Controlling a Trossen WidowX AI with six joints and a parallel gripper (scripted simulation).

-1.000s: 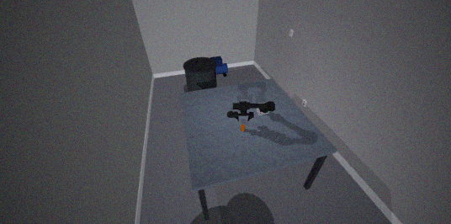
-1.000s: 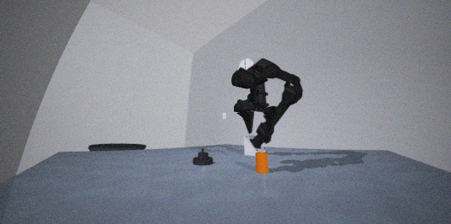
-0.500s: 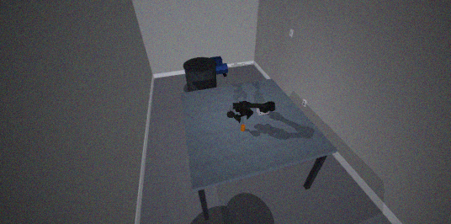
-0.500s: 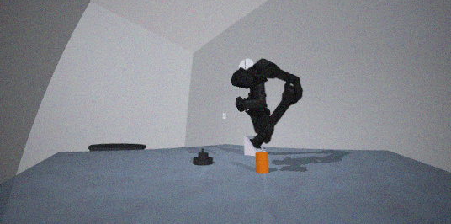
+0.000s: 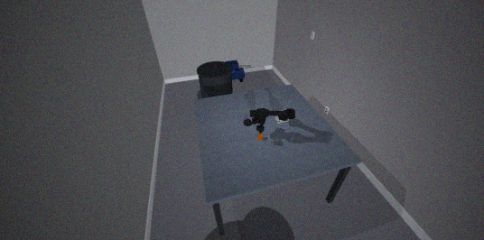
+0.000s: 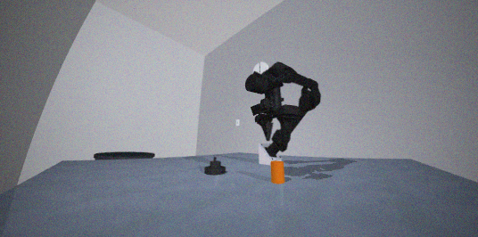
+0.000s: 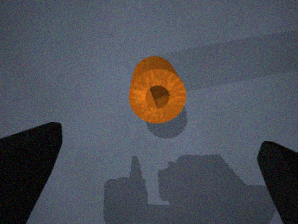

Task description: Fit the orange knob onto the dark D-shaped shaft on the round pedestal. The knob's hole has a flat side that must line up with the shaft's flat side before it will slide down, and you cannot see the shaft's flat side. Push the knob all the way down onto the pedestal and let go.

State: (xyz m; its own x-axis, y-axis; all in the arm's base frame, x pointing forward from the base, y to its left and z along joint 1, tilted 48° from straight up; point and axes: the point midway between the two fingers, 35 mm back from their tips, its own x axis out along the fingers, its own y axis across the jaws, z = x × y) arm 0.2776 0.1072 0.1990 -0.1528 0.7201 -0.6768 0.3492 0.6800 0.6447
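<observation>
Now: the orange knob 10 cm below my gripper tip. Also, from my gripper tip: dark round pedestal: 24 cm to the right, 10 cm below, 8 cm ahead.
</observation>
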